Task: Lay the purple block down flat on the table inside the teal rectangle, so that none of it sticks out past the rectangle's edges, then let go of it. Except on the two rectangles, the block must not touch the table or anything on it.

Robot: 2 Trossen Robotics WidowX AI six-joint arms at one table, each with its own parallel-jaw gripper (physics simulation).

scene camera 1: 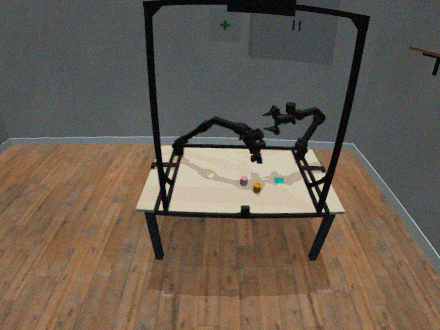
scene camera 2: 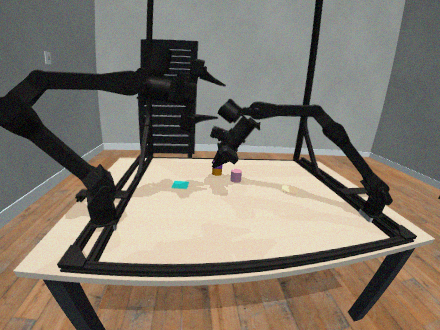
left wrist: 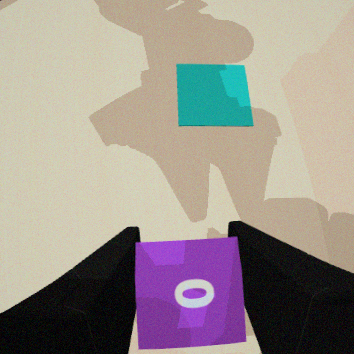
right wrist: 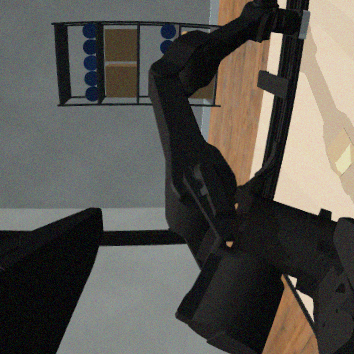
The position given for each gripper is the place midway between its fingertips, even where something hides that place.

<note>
The left gripper (scene camera 2: 212, 165) carries a purple block, clear of everything else. The right gripper (scene camera 2: 221, 101) is open, holding nothing. Also in view: a teal rectangle (left wrist: 207, 94).
The left gripper also shows in the left wrist view (left wrist: 183, 235). The right gripper is seen too in the right wrist view (right wrist: 222, 225).
</note>
